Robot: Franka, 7 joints.
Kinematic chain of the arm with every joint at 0, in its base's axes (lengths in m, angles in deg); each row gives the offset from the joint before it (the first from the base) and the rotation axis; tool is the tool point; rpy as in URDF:
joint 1: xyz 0 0 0.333 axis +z
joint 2: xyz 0 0 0 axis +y
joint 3: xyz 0 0 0.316 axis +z
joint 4: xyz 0.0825 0 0 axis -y
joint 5: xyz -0.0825 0 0.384 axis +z
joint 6: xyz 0 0 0 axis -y
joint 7: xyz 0.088 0 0 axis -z
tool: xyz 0 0 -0.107 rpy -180 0 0
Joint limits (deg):
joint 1: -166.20..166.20
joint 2: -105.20..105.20
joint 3: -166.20..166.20
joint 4: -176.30..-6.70
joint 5: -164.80..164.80
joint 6: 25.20..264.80
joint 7: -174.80..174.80
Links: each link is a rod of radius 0.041 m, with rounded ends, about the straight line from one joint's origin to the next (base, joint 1, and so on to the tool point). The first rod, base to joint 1, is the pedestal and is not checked.
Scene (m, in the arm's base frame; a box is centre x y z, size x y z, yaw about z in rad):
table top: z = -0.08
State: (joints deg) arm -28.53 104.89 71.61 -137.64 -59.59 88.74 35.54
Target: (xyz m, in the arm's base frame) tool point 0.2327 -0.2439 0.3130
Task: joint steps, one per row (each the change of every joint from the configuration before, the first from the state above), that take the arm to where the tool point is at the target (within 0.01 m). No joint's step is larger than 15 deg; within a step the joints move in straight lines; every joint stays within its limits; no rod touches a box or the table.
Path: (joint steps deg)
1: -5.46 -13.33 -4.42 -0.51 0.25 -7.04 0.00
2: -5.46 -13.33 -4.42 -0.51 0.24 -7.03 0.00
3: -5.46 -13.32 -4.42 -0.50 0.25 -7.04 0.00
4: -5.46 -13.33 -4.43 -0.51 0.24 -7.04 0.00
5: -5.46 -13.33 -4.42 -0.51 0.25 -7.03 0.00
6: -5.46 -13.33 -4.42 -0.51 0.24 -7.04 0.00
7: -5.46 -13.33 -4.42 -0.50 0.25 -7.04 0.00

